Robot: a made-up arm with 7 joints.
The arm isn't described. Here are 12 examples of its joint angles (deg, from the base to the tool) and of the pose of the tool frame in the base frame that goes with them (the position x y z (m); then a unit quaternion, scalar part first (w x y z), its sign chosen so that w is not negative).
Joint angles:
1: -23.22 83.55 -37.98 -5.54 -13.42 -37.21 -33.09
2: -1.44 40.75 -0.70 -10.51 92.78 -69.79 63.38
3: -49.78 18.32 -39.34 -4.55 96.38 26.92 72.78
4: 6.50 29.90 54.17 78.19 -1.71 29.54 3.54
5: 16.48 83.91 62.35 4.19 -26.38 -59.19 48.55
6: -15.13 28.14 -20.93 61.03 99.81 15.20 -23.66
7: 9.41 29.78 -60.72 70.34 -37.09 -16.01 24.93
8: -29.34 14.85 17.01 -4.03 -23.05 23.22 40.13
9: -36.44 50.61 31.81 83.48 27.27 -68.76 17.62
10: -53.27 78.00 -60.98 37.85 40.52 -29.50 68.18
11: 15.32 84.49 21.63 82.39 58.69 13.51 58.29
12: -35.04 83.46 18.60 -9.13 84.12 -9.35 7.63
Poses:
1: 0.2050 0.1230 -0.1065 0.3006 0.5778 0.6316 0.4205
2: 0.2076 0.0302 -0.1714 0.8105 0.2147 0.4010 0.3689
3: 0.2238 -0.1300 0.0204 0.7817 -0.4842 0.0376 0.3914
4: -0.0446 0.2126 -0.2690 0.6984 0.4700 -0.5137 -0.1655
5: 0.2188 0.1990 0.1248 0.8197 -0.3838 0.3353 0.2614
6: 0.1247 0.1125 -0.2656 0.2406 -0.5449 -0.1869 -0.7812
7: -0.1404 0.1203 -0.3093 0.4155 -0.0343 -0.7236 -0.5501
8: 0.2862 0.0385 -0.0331 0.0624 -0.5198 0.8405 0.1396
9: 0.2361 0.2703 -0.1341 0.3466 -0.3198 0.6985 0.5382
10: 0.2691 0.2243 -0.1165 0.6039 0.0649 0.3230 0.7258
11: -0.0112 0.4278 -0.0234 0.1590 -0.0182 0.1502 -0.9756
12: 0.2386 0.1221 0.1581 0.3613 -0.1041 -0.1726 0.9104
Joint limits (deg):
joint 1: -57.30..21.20
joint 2: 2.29..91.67
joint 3: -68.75..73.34
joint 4: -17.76..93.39
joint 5: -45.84..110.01
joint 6: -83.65..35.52
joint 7: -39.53..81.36
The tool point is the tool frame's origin. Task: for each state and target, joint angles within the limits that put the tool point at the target. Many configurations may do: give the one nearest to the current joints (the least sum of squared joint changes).
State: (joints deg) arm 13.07 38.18 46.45 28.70 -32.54 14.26 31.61
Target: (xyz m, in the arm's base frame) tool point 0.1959 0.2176 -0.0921
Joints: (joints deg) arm 3.87 37.21 40.90 -1.91 -35.45 15.81 26.14
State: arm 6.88 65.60 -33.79 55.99 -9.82 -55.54 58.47
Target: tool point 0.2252 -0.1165 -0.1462
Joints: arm -31.99 18.07 -37.88 27.96 -7.30 -58.17 63.01
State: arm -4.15 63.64 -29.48 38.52 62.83 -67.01 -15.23
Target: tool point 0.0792 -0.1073 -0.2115
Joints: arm -9.10 20.75 -48.71 13.66 61.58 -71.45 -14.17
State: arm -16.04 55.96 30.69 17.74 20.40 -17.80 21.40
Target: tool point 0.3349 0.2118 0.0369
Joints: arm -52.59 49.45 20.80 45.96 22.77 -22.91 51.60
